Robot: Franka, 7 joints.
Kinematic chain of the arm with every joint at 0, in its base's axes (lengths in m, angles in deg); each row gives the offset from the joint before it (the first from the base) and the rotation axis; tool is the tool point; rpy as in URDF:
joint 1: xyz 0 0 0.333 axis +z
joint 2: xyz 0 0 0 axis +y
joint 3: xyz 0 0 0.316 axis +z
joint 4: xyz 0.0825 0 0 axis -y
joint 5: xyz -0.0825 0 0.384 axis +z
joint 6: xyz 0 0 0 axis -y
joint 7: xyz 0.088 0 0 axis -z
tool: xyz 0 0 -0.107 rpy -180 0 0
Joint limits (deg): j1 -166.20..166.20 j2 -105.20..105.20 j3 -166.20..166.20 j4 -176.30..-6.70 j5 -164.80..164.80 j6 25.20..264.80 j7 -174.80..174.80
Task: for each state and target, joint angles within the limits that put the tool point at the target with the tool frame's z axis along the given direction. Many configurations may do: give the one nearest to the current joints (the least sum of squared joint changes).
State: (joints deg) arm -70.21 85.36 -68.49 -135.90 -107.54 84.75 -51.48
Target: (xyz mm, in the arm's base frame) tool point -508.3 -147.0 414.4 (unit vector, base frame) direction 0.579 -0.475 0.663
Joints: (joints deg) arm -104.67 98.28 -87.81 -110.52 -85.99 42.55 -51.48
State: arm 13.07 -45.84 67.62 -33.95 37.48 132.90 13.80
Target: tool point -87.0 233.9 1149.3 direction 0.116 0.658 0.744
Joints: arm -18.16 -18.03 68.95 -30.12 27.20 166.49 13.80
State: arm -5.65 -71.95 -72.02 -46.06 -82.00 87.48 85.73
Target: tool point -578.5 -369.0 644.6 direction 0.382 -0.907 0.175
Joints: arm 0.69 -102.97 -35.66 -74.90 -51.74 118.50 85.73
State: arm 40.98 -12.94 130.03 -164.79 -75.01 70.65 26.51
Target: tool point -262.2 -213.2 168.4 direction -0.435 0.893 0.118
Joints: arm 72.21 -22.60 166.20 -144.75 -57.93 80.46 26.51
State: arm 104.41 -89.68 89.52 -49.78 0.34 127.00 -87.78
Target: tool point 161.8 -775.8 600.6 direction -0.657 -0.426 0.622
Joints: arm 127.99 -84.19 61.60 -44.32 -14.23 133.13 -87.78
